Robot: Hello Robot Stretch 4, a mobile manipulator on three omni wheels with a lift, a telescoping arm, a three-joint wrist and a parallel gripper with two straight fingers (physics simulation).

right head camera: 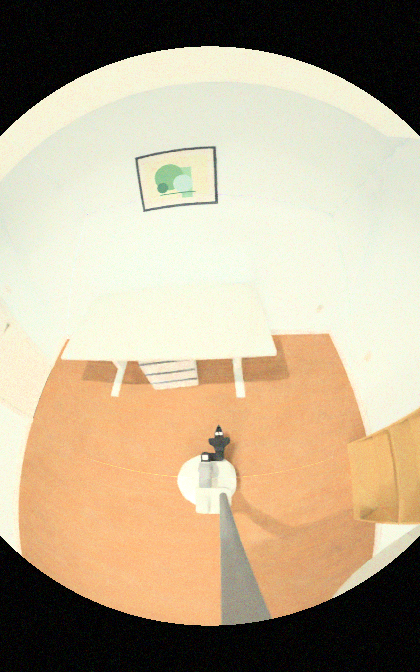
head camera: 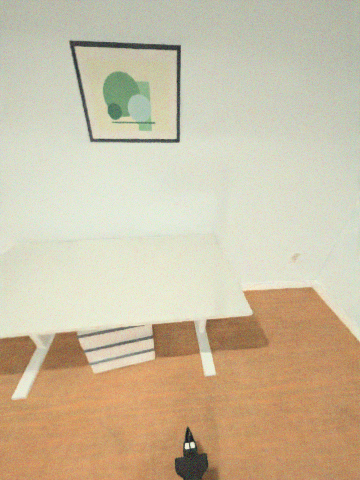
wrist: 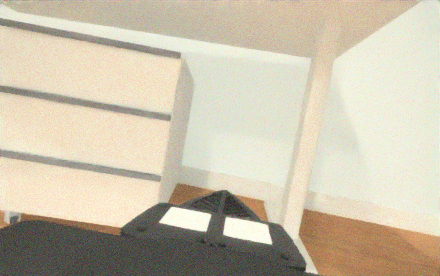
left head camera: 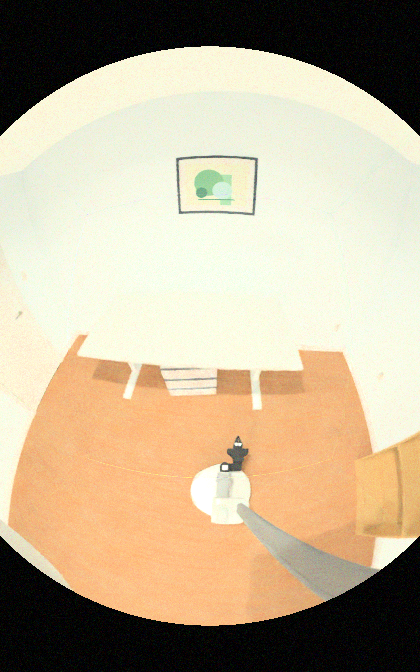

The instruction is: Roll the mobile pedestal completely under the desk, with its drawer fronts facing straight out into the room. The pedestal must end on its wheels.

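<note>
The white pedestal (head camera: 120,347) (left head camera: 192,382) (right head camera: 172,374) (wrist: 85,120) stands upright under the desk (head camera: 130,285) (left head camera: 195,332) (right head camera: 170,322) (wrist: 225,25), between its two legs. Its three drawer fronts with dark grip lines face out into the room; in the head view its lower edge runs slightly slanted. A wheel shows under its front in the wrist view; the other wheels are hidden or too small to tell. The desk top hides the pedestal's top and back. My gripper (head camera: 188,429) (left head camera: 238,438) (right head camera: 218,427) (wrist: 221,208) is shut and empty, in front of the desk and right of the pedestal, touching neither.
The desk's right leg (head camera: 205,347) (left head camera: 256,390) (right head camera: 238,377) (wrist: 310,135) stands right of the pedestal, its left leg (head camera: 34,367) (left head camera: 131,381) (right head camera: 119,379) to the left. The wall is behind the desk. A wooden cabinet (left head camera: 387,492) (right head camera: 380,475) stands at the right. My base (left head camera: 202,492) (right head camera: 190,480) is in front of the desk.
</note>
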